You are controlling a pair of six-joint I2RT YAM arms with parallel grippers.
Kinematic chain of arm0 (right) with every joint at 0, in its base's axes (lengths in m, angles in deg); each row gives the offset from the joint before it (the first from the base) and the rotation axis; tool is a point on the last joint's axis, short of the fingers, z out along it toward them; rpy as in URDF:
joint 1: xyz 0 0 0.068 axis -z
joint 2: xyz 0.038 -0.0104 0.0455 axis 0.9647 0.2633 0
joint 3: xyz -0.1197 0.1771 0.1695 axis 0.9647 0.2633 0
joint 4: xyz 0.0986 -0.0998 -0.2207 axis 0.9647 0.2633 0
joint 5: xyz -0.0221 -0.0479 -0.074 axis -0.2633 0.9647 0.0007
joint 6: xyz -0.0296 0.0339 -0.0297 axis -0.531 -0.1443 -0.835
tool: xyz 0 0 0 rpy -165.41 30.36 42.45
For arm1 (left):
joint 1: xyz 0 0 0.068 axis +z
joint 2: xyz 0.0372 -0.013 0.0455 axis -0.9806 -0.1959 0
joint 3: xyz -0.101 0.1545 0.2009 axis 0.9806 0.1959 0
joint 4: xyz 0.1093 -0.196 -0.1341 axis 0.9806 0.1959 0
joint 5: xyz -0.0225 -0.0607 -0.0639 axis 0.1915 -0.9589 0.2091
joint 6: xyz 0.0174 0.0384 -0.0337 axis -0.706 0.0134 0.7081
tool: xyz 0 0 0 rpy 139.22 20.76 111.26
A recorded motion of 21 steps. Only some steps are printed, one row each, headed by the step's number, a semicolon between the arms.
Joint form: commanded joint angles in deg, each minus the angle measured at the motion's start. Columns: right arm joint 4, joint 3, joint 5, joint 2, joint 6, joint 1; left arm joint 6, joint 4, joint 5, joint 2, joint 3, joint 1.
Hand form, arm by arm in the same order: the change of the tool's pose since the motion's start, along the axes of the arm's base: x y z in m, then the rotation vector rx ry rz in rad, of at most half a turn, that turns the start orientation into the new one. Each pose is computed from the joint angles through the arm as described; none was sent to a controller.
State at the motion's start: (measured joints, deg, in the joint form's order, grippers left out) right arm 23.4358 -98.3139 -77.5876 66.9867 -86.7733 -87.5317; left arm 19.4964 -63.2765 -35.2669 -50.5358 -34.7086 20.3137
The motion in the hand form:
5: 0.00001 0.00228 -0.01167 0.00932 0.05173 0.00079; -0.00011 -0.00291 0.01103 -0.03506 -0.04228 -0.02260
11: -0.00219 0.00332 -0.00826 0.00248 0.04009 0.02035; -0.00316 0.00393 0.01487 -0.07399 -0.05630 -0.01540
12: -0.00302 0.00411 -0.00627 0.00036 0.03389 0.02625; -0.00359 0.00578 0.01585 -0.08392 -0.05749 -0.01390
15: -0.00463 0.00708 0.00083 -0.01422 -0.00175 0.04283; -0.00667 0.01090 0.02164 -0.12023 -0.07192 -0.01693
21: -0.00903 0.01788 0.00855 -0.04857 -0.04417 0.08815; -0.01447 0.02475 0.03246 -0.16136 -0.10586 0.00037
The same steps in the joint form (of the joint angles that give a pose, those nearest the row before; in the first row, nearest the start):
5: 0.14 -0.01 -1.15 2.25 0.55 -0.30; -1.42 -1.58 -0.44 1.26 -0.34 -0.23
11: 1.16 -0.06 -0.72 1.59 -0.69 -0.59; -0.86 -4.20 -0.48 3.04 1.81 -0.06
12: 1.41 -0.06 -0.54 1.20 -0.94 -0.78; -0.65 -4.72 -0.63 3.49 2.30 0.06
15: 1.44 -0.09 0.68 -0.20 -1.53 -1.44; -0.39 -6.51 -1.02 5.42 3.85 0.12
21: 1.95 -0.38 3.11 -1.63 -2.49 -3.67; -0.32 -8.06 0.04 10.30 7.27 0.12

